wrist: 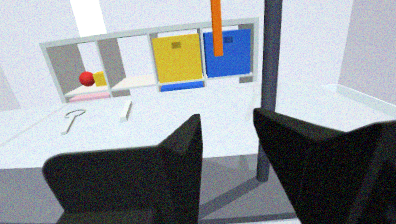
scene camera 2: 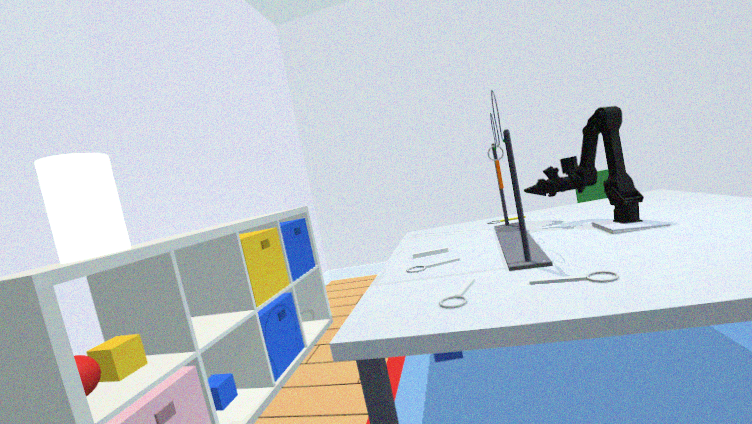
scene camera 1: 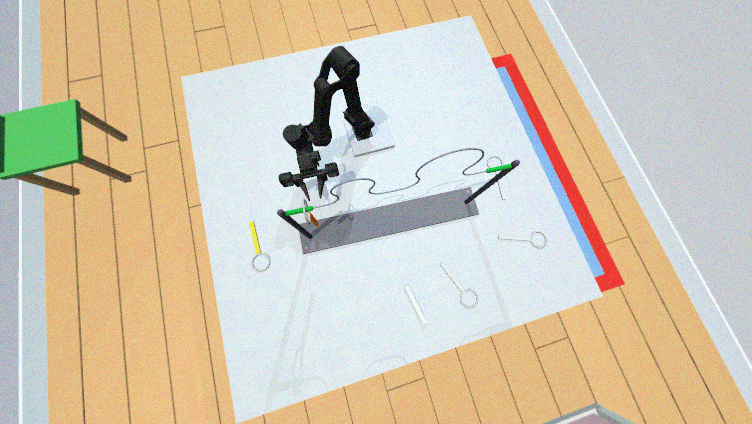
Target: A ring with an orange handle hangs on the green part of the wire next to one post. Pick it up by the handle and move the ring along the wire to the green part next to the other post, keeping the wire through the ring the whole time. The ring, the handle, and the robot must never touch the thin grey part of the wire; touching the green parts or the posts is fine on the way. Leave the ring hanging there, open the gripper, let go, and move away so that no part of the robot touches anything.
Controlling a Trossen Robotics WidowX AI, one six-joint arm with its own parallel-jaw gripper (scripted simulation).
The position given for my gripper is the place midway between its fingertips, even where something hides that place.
In view: my gripper [scene camera 1: 314, 199].
My gripper shows as well in the wrist view [wrist: 226, 118].
